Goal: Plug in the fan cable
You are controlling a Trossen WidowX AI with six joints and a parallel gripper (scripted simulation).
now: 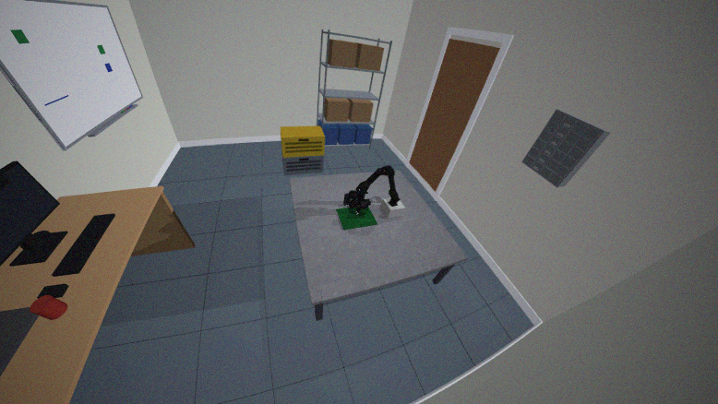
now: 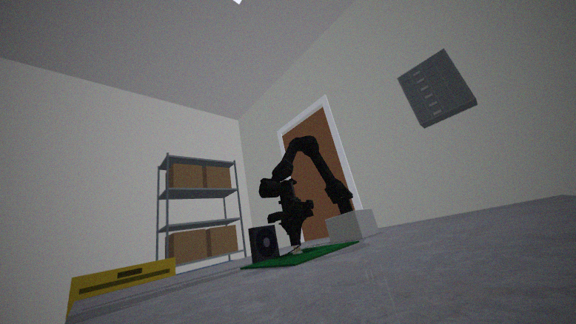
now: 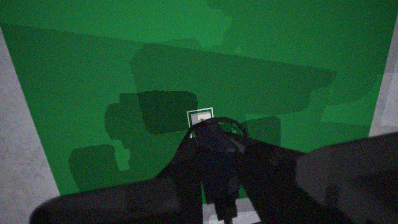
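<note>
The dark fan plug lies 10 mm to the right of my gripper tip and 10 mm above it. Round my gripper tip: white four-pin fan header 40 mm below, 10 mm to the right; black fan 140 mm to the right, 20 mm above; green board 60 mm below, 30 mm to the left, 30 mm ahead.
</note>
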